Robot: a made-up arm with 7 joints.
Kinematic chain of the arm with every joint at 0, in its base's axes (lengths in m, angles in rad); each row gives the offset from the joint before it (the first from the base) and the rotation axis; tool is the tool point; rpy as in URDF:
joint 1: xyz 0 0 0.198 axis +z
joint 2: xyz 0 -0.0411 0.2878 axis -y
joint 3: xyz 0 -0.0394 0.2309 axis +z
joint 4: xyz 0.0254 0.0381 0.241 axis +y
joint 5: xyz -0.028 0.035 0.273 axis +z
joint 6: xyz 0 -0.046 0.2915 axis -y
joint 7: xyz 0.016 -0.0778 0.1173 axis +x
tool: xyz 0 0 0 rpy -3.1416 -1.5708 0
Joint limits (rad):
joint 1: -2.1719..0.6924
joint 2: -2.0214..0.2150
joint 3: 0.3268..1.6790
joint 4: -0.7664..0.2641
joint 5: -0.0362..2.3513
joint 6: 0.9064..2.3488
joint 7: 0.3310..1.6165
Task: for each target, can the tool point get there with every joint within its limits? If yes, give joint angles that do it. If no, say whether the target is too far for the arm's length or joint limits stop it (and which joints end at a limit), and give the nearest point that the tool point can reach.
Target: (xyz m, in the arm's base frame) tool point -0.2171 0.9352 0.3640
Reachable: no: joint limits stop it (at a limit: joint 1, joint 4, joint 5, joint 6) | nearest point 0.5430 0.7247 0.2363 | short by 0.799 m
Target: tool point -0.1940 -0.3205 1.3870
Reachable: yes | joints -1.2668 -0.2411 1.2832 -0.4662 0.9980 2.2073 1.0849
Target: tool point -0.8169 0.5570 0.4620
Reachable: no: joint limits stop it (at a limit: joint 2, joint 3, joint 4, joint 5) | nearest point -0.5277 0.3598 1.1415 | short by 0.764 m
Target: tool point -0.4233 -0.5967 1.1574
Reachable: yes | joints -1.9494 -0.8978 0.7421 -0.4998 1.7269 2.1636 0.6773
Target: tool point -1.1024 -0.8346 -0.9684
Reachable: no: too far | nearest point -0.5646 -0.6884 -0.1922 | short by 0.956 m
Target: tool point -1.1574 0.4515 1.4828
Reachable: no: too far | nearest point -0.6496 0.2534 1.2427 | short by 0.596 m
